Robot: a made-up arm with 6 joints. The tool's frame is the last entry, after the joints. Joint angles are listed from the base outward.
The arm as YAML. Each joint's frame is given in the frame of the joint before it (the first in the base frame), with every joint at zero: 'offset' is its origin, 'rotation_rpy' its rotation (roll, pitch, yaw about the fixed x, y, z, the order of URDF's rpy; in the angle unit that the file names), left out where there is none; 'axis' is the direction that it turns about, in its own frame. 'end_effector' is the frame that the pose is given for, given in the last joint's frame.
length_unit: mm
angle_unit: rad
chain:
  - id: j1
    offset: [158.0, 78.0, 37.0]
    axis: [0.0, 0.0, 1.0]
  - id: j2
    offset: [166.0, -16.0, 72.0]
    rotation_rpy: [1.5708, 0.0, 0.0]
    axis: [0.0, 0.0, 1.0]
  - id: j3
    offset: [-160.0, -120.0, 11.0]
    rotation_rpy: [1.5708, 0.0, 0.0]
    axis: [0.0, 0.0, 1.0]
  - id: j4
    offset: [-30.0, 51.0, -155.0]
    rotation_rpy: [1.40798, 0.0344, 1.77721]
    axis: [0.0, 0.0, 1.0]
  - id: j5
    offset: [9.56, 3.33, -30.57]
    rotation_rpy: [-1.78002, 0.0, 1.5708]
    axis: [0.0, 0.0, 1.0]
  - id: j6
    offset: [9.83, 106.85, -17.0]
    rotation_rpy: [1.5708, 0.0, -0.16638]
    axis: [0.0, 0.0, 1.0]
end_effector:
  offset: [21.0, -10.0, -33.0]
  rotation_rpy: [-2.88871, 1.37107, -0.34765]
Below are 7 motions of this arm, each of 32 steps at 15 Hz.
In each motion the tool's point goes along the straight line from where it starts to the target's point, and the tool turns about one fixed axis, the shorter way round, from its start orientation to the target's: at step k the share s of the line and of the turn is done. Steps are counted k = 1, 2, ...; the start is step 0. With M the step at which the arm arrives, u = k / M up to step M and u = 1 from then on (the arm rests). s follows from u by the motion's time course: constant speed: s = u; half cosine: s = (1 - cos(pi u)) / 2; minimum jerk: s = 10 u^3 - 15 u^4 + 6 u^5.
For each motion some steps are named. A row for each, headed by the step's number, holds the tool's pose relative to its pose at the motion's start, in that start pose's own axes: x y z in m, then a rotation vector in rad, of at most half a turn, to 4 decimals.
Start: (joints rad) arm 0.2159 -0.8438 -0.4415 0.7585 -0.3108 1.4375
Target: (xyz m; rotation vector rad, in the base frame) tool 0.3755 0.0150 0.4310 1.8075 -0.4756 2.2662
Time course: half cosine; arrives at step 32
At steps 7, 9, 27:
7: -0.0193 -0.0244 -0.0036 0.1199 -0.0523 -0.0742
9: -0.0311 -0.0393 -0.0058 0.1932 -0.0843 -0.1196
27: -0.1599 -0.2024 -0.0299 0.9945 -0.4340 -0.6155

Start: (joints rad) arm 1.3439 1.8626 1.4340 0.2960 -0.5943 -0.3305
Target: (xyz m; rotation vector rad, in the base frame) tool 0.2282 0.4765 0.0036 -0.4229 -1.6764 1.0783
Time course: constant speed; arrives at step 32
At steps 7, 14, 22, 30, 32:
7: 0.0047 -0.0347 -0.0212 -0.1144 -0.0033 -0.0867
14: 0.0094 -0.0695 -0.0424 -0.2289 -0.0065 -0.1735
22: 0.0148 -0.1091 -0.0667 -0.3597 -0.0102 -0.2726
30: 0.0202 -0.1488 -0.0909 -0.4905 -0.0139 -0.3718
32: 0.0215 -0.1588 -0.0970 -0.5232 -0.0149 -0.3966

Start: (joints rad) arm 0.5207 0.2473 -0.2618 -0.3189 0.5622 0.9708
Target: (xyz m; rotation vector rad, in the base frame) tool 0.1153 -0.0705 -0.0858 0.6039 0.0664 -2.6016
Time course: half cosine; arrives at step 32
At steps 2, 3, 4, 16, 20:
2: -0.0010 -0.0002 -0.0020 0.0003 0.0058 -0.0010
3: -0.0022 -0.0003 -0.0045 0.0006 0.0129 -0.0023
4: -0.0038 -0.0006 -0.0080 0.0011 0.0229 -0.0040
16: -0.0504 -0.0080 -0.1050 0.0146 0.3002 -0.0528
20: -0.0697 -0.0111 -0.1452 0.0202 0.4151 -0.0730

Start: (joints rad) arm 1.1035 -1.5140 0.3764 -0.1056 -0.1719 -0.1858
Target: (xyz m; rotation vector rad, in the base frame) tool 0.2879 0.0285 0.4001 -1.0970 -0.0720 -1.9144
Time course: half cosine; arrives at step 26
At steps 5, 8, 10, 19, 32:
5: -0.0044 -0.0074 -0.0147 -0.1214 0.0457 0.0192
8: -0.0107 -0.0182 -0.0358 -0.2963 0.1116 0.0468
10: -0.0160 -0.0272 -0.0535 -0.4427 0.1667 0.0699
19: -0.0413 -0.0700 -0.1379 -1.1409 0.4296 0.1801
32: -0.0497 -0.0841 -0.1659 -1.3720 0.5167 0.2166

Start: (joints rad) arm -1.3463 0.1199 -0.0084 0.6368 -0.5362 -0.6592
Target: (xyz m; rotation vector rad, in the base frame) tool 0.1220 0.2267 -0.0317 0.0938 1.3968 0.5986
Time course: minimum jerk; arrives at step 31
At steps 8, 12, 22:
8: 0.0049 -0.0052 0.0011 0.0585 0.0279 -0.0186
12: 0.0129 -0.0136 0.0030 0.1540 0.0735 -0.0490
22: 0.0372 -0.0390 0.0085 0.4429 0.2113 -0.1410

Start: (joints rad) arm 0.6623 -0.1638 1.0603 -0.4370 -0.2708 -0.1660
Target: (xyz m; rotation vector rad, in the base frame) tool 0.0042 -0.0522 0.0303 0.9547 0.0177 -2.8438
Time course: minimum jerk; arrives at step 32
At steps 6, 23, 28, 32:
6: -0.0010 -0.0067 -0.0062 -0.0653 0.0273 -0.0088
23: -0.0179 -0.1180 -0.1091 -1.1519 0.4812 -0.1550
28: -0.0204 -0.1349 -0.1247 -1.3167 0.5500 -0.1771
32: -0.0208 -0.1371 -0.1267 -1.3382 0.5590 -0.1800

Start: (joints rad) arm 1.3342 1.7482 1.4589 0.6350 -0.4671 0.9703
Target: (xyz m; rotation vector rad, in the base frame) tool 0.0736 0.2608 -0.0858 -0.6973 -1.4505 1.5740
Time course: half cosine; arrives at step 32
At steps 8, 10, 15, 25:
8: -0.0087 -0.0084 0.0041 0.1593 0.0189 0.0787
10: -0.0133 -0.0127 0.0063 0.2417 0.0287 0.1194
15: -0.0269 -0.0257 0.0128 0.4906 0.0582 0.2423
25: -0.0529 -0.0506 0.0251 0.9644 0.1144 0.4762

